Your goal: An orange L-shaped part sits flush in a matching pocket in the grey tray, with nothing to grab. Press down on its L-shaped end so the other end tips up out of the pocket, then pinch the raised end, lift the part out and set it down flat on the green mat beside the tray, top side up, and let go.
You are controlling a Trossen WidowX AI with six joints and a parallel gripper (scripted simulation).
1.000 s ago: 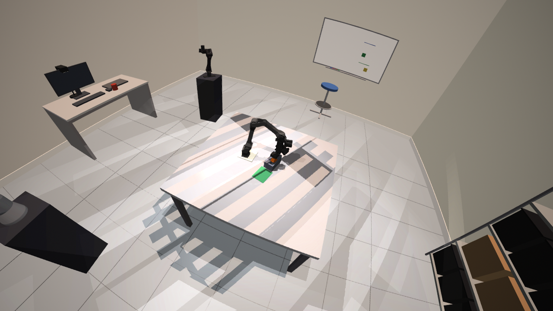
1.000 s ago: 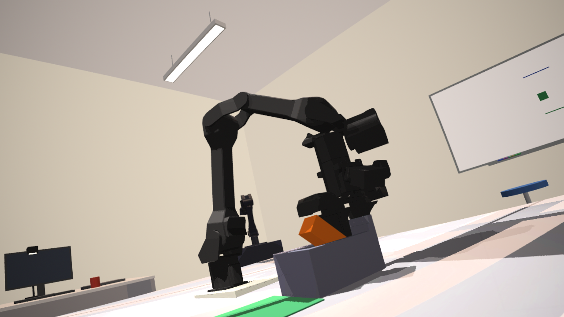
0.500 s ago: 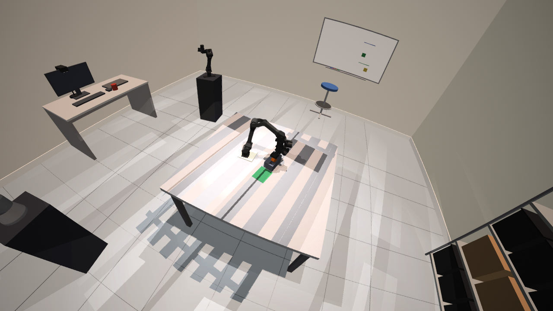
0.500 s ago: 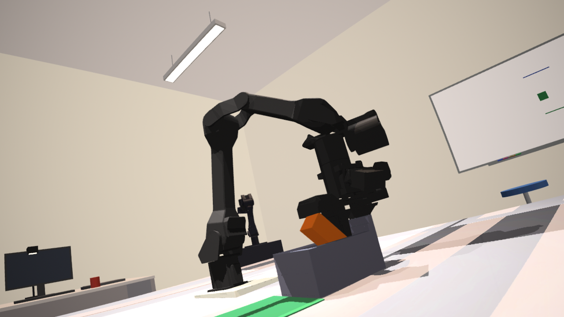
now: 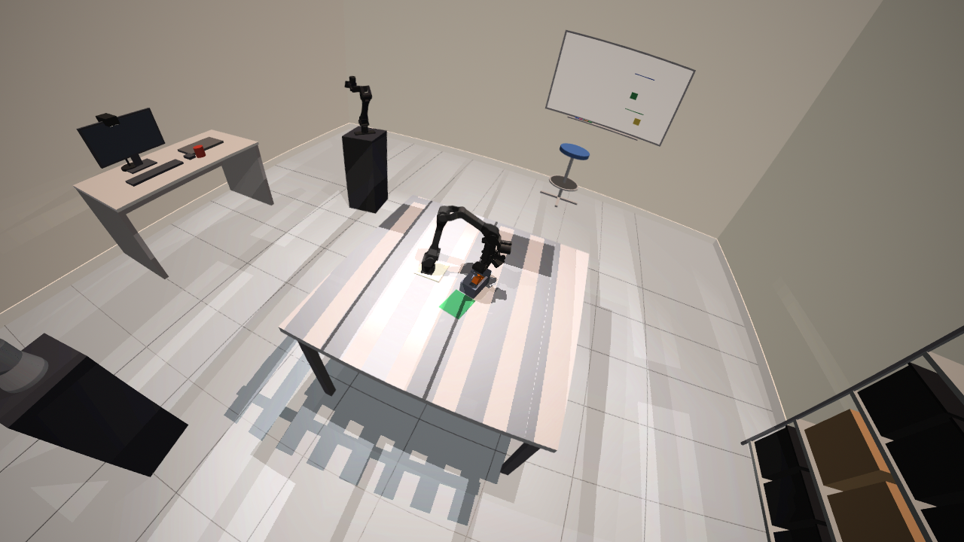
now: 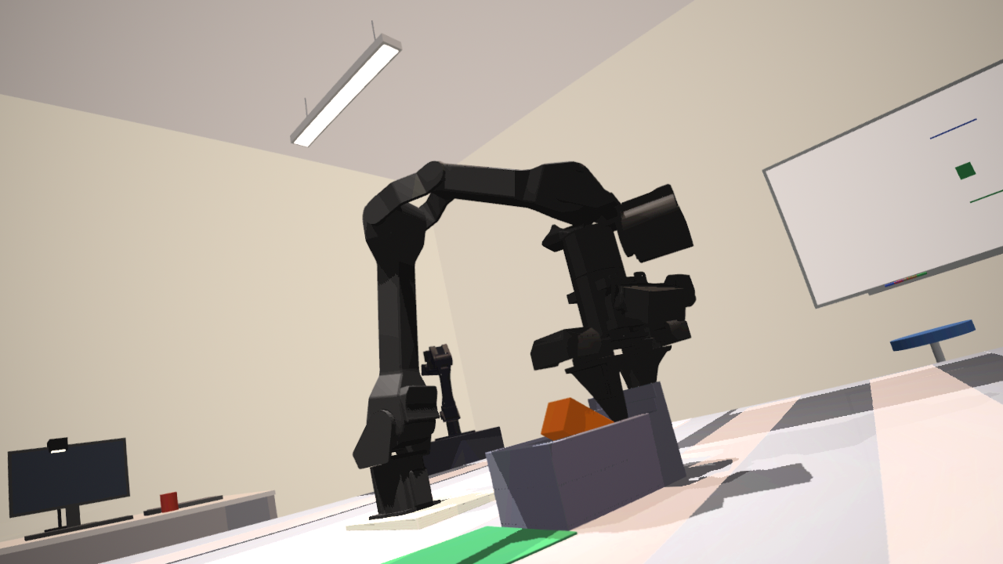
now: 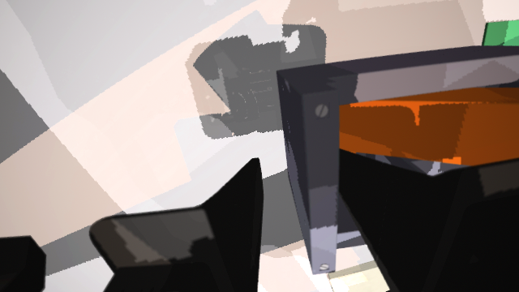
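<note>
The orange L-shaped part is 50 mm to the right of my gripper tip, 20 mm behind it and 10 mm below it. The rest, counted from my gripper tip: green mat: 210 mm to the right, 80 mm behind, 70 mm below.
</note>
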